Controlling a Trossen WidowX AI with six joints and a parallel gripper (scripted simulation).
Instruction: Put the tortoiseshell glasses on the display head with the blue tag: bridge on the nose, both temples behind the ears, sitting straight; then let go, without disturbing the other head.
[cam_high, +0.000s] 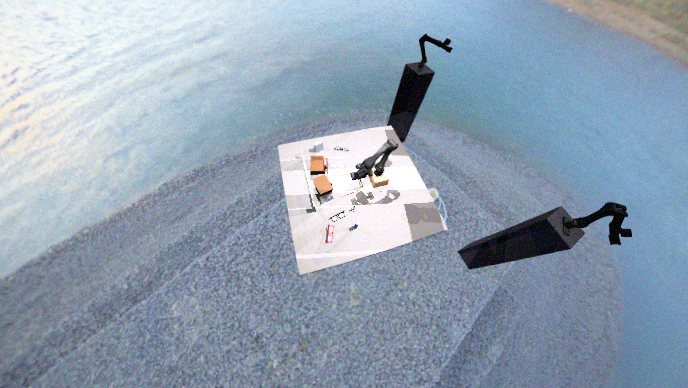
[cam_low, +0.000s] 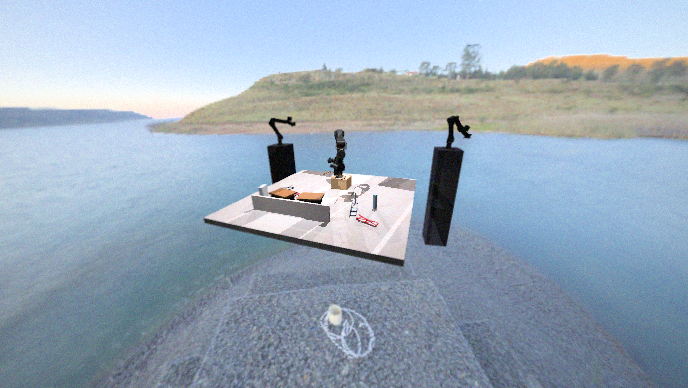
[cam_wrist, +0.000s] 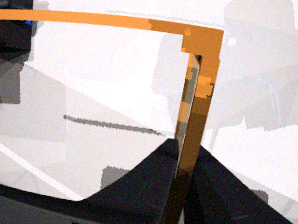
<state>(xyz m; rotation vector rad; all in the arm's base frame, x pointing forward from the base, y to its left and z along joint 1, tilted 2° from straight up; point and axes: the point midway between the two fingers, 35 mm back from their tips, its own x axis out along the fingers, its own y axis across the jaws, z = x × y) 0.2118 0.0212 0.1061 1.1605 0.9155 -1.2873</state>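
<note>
My gripper tip is 260 mm short of the brown display head, 120 mm above it and 100 mm to the left of it.
</note>
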